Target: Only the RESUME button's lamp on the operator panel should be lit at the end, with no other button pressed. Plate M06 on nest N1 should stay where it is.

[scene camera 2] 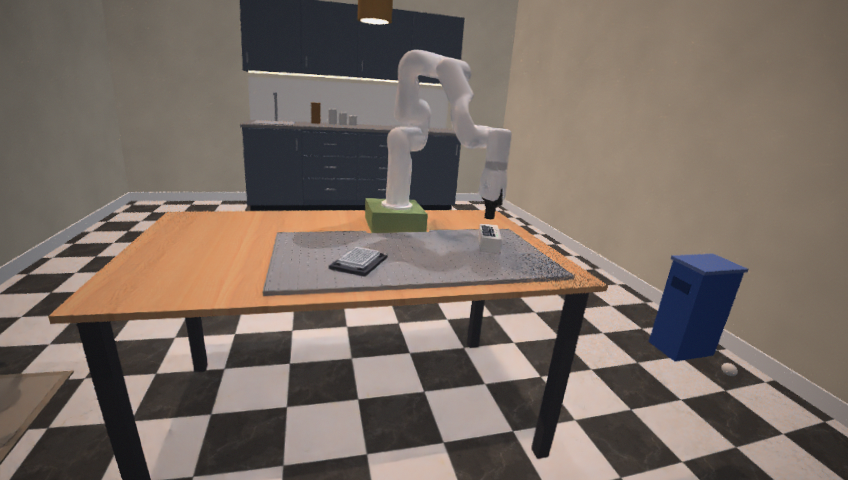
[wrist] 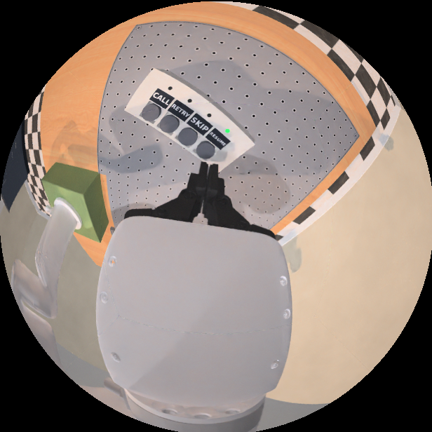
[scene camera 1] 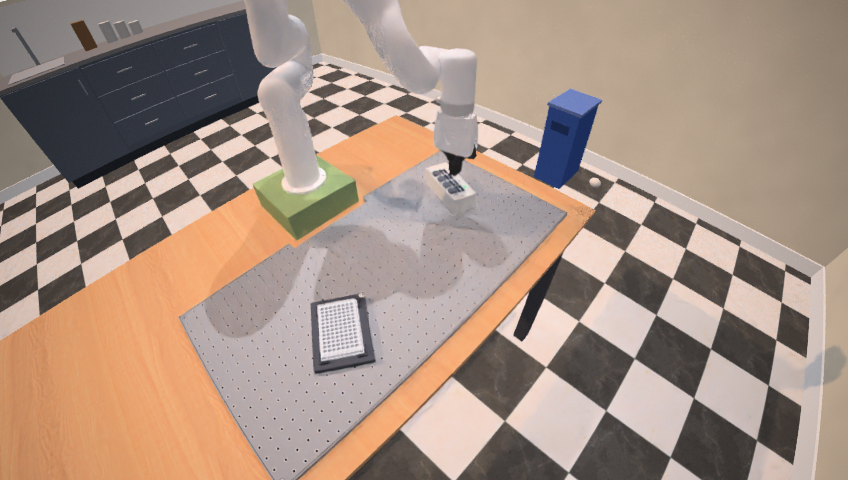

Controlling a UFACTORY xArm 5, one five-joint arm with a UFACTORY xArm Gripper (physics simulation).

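Places are measured from the arm's base along level axes (x ahead, y left, z up), in millimetres.
Pixels of known places: gripper, fingertip midpoint: (scene camera 2: 489, 218) (scene camera 1: 455, 172); arm's base at its link origin: (scene camera 2: 396, 205) (scene camera 1: 304, 181).
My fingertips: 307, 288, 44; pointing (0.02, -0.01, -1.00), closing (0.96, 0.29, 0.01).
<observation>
For each thing: its top centre in the pictures, then the offset to it from my fingertips, as dx, dy, dz. Level surfaces: height alone.
- white operator panel at its top centre: (scene camera 1: 449, 179) (scene camera 2: 490, 230) -43, +26, -57
- white multi-well plate at its top centre: (scene camera 1: 338, 326) (scene camera 2: 359, 255) +126, -449, -86
- dark nest at its top centre: (scene camera 1: 339, 328) (scene camera 2: 359, 257) +126, -449, -95
- grey perforated board at its surface level: dz -113
- wooden table at its surface level: dz -125
The white operator panel (scene camera 1: 457, 201) (scene camera 2: 490, 243) (wrist: 241, 143) stands on the perforated board. In the wrist view its CALL, RETRY, SKIP and RESUME labels show, each with a round dark button. The RESUME lamp (wrist: 227, 131) glows green; the other three lamps are dark. My gripper (scene camera 1: 454, 173) (scene camera 2: 489, 216) (wrist: 206, 174) is shut and empty, a little above the panel, near the RESUME button (wrist: 205, 150) and apart from it. A white multi-well plate (scene camera 1: 340, 328) (scene camera 2: 360, 256) sits flat in a dark nest (scene camera 1: 368, 344) (scene camera 2: 351, 270); no M06 or N1 marking is legible.
The grey perforated board (scene camera 1: 238, 380) (scene camera 2: 297, 279) (wrist: 310, 115) lies on the wooden table (scene camera 1: 101, 356) (scene camera 2: 178, 267). The arm's green base block (scene camera 1: 306, 208) (scene camera 2: 395, 221) (wrist: 75, 192) stands behind the board. A blue bin (scene camera 1: 565, 142) (scene camera 2: 693, 312) stands on the floor beyond the table.
</observation>
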